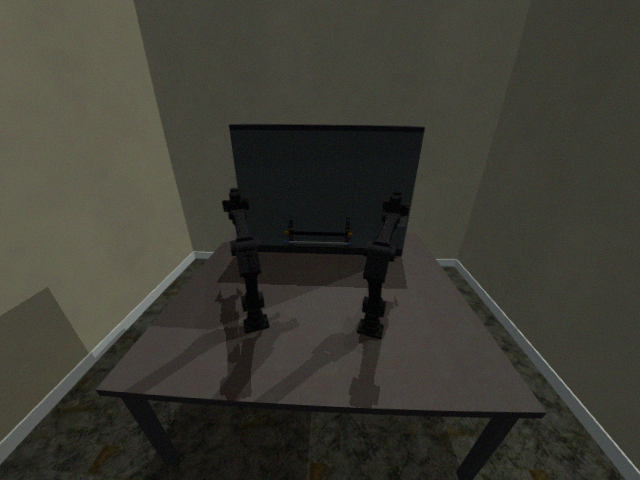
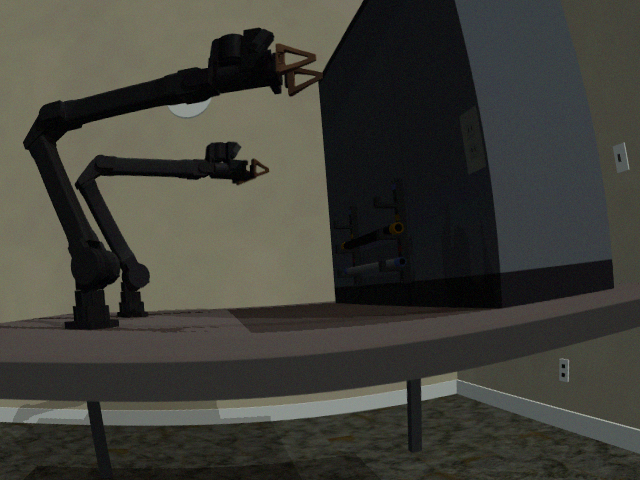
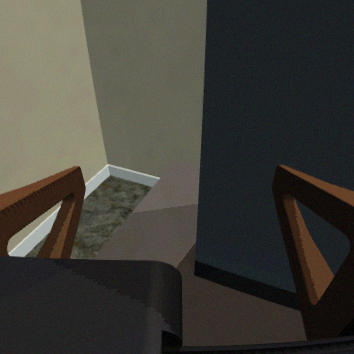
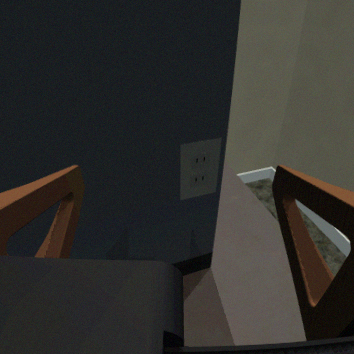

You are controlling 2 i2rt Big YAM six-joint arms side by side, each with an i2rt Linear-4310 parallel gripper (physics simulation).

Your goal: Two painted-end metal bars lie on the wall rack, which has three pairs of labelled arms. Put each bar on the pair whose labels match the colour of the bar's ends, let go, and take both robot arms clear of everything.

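A dark bar with yellow ends lies level across the middle arms of the wall rack. A grey bar with blue ends lies below it on the lowest arms. The top arms are bare, with small blue labels above them; a faint red label shows by the lowest arm. The middle labels are too dark to read. My left gripper and my right gripper are open, empty and raised, apart from both bars.
The dark panel stands upright at the back of the table. A socket plate is on the panel's face. Room walls stand around the table.
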